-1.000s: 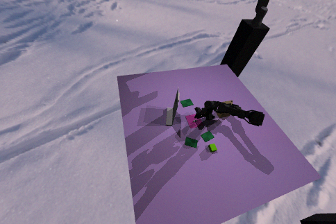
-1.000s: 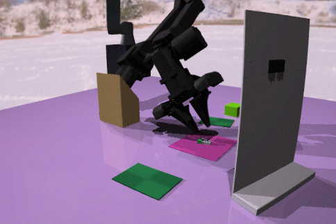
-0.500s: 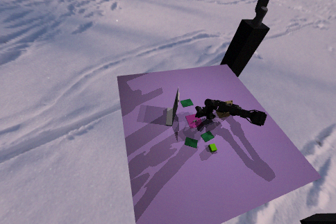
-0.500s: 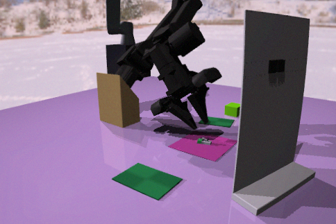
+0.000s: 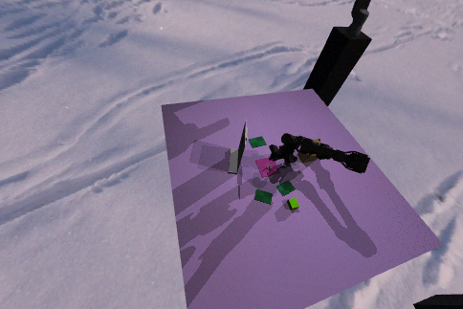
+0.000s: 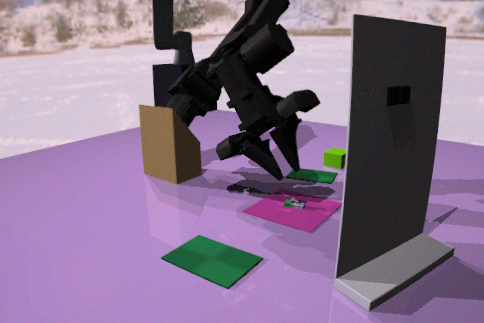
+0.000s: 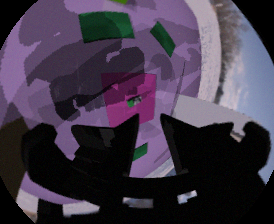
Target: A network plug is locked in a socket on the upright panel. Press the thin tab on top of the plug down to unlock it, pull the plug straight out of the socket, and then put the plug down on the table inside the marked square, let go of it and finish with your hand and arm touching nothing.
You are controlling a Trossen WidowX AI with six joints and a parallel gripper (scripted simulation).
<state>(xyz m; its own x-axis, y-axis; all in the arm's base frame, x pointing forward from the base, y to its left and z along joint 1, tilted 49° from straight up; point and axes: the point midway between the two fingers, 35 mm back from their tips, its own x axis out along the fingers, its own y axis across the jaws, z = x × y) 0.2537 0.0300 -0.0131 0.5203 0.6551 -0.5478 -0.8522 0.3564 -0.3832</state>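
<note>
Now: gripper tip 60 mm above the magenta marked square, 10 mm to the right of it and 10 mm short of it. From my gripper tip the other things lie so: grey upright panel 190 mm ahead, 70 mm to the right, 70 mm above.
</note>
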